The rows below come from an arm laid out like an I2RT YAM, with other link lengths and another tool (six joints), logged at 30 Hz.
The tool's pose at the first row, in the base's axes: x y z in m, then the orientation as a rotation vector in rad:
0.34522 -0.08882 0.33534 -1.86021 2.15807 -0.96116
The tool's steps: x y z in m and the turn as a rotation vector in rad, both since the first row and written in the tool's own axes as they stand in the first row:
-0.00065 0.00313 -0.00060 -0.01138 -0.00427 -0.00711
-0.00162 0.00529 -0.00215 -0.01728 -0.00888 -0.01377
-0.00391 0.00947 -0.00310 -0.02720 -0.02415 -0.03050
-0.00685 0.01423 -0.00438 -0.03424 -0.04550 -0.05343
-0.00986 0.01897 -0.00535 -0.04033 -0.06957 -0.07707
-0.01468 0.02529 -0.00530 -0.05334 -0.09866 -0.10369
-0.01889 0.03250 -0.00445 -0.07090 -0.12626 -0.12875
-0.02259 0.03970 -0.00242 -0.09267 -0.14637 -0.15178
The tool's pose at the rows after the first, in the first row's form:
0.34244 -0.08789 0.33393 -1.87455 2.16048 -0.94738
0.34009 -0.08633 0.33370 -1.88588 2.15815 -0.93803
0.33663 -0.08371 0.33151 -1.91226 2.14567 -0.91471
0.33267 -0.08034 0.32907 -1.94508 2.12220 -0.88811
0.32890 -0.07703 0.32638 -1.97787 2.09531 -0.85928
0.32471 -0.07236 0.32150 -2.01676 2.06841 -0.81864
0.32003 -0.06852 0.31568 -2.05491 2.04659 -0.77490
0.31582 -0.06560 0.30910 -2.09192 2.03357 -0.73491

